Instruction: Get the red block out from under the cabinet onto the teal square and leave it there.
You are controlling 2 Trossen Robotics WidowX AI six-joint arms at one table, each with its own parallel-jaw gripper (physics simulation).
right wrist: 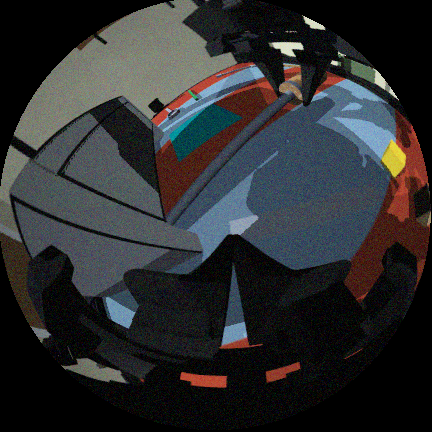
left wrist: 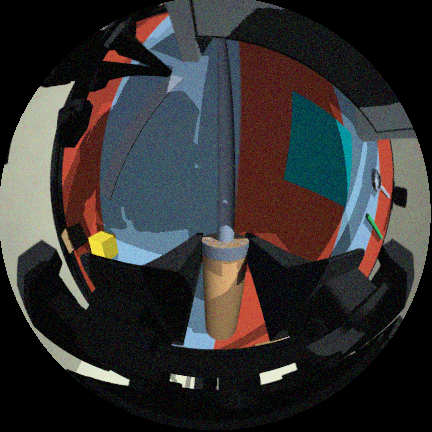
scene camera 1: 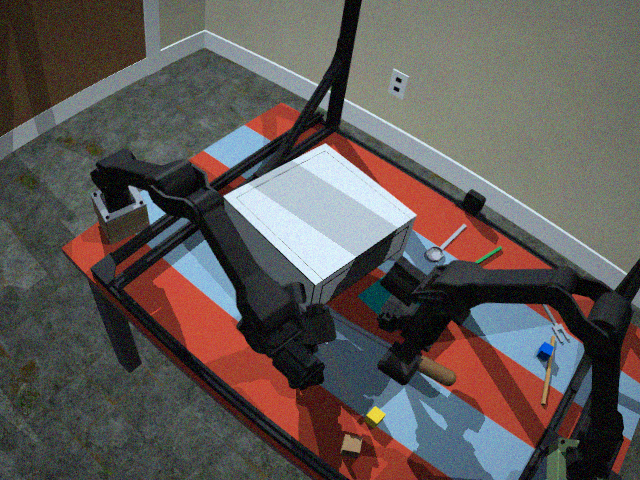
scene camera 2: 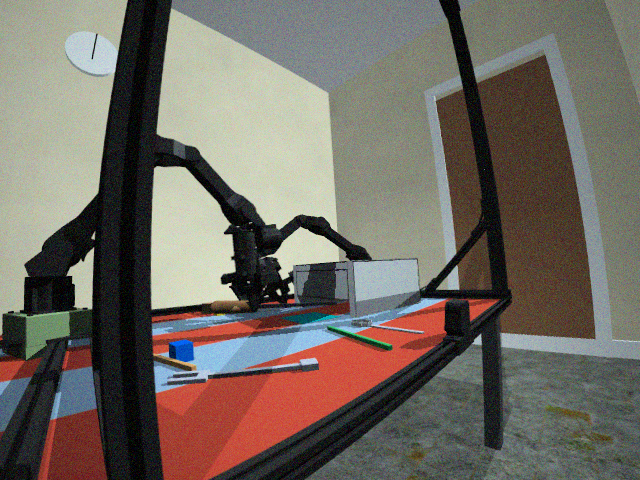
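Where they show: left gripper, between the fingertips: (right wrist: 293, 100) (left wrist: 223, 238) (scene camera 1: 403, 358) (scene camera 2: 251, 311); right gripper, between the fingertips: (right wrist: 232, 239) (left wrist: 169, 73) (scene camera 2: 286, 307); left arm's base, origin of its link: (scene camera 1: 581, 464) (scene camera 2: 48, 311); right arm's base, origin of its link: (scene camera 1: 117, 198).
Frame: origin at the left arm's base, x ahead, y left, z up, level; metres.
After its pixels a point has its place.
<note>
The white cabinet (scene camera 1: 320, 217) @(z 0.071, x 0.579, y -0.375 m) (scene camera 2: 385, 286) @(z -0.001, x 0.487, y -0.509 m) (right wrist: 100, 165) @(z 0.029, x 0.530, y -0.250 m) stands on the table. The red block does not show in any view. The teal square (scene camera 1: 375, 295) @(z -0.064, x 0.437, y -0.326 m) (scene camera 2: 310, 317) @(z -0.064, x 0.395, y -0.331 m) (left wrist: 317, 150) @(z -0.064, x 0.399, y -0.308 m) (right wrist: 205, 131) @(z -0.064, x 0.415, y -0.299 m) lies in front of the cabinet's opening, partly shaded. My left gripper (left wrist: 223, 238) @(z -0.046, x 0.361, y -0.182 m) (right wrist: 293, 100) @(z -0.046, x 0.361, y -0.182 m) is shut on the wooden handle (scene camera 1: 436, 370) @(z -0.012, x 0.302, y -0.150 m) (scene camera 2: 230, 305) @(z -0.021, x 0.294, y -0.170 m) of a hooked tool. Its grey rod (left wrist: 226, 150) @(z -0.034, x 0.417, y -0.206 m) (right wrist: 240, 137) @(z -0.039, x 0.453, y -0.217 m) runs beside the teal square to the cabinet, which hides the hooked end. My right gripper (right wrist: 232, 239) @(z -0.060, x 0.533, y -0.196 m) is shut and empty, near the cabinet's front corner.
A yellow block (scene camera 1: 375, 415) @(z -0.040, x 0.396, y -0.048 m) (left wrist: 103, 245) @(z -0.042, x 0.395, y -0.064 m) (right wrist: 394, 159) and a tan block (scene camera 1: 351, 443) @(z -0.035, x 0.427, y 0.017 m) lie near the front edge. A blue block (scene camera 1: 545, 350) @(z -0.040, x 0.058, y -0.265 m) (scene camera 2: 181, 350) @(z -0.047, x 0.044, y -0.280 m), a wooden stick (scene camera 1: 547, 377) @(z -0.057, x 0.045, y -0.211 m) and a fork (scene camera 2: 248, 370) @(z -0.059, x 0.039, y -0.393 m) lie at the right of scene camera 1. A green stick (scene camera 1: 488, 254) @(z -0.057, x 0.193, y -0.509 m) lies behind.
</note>
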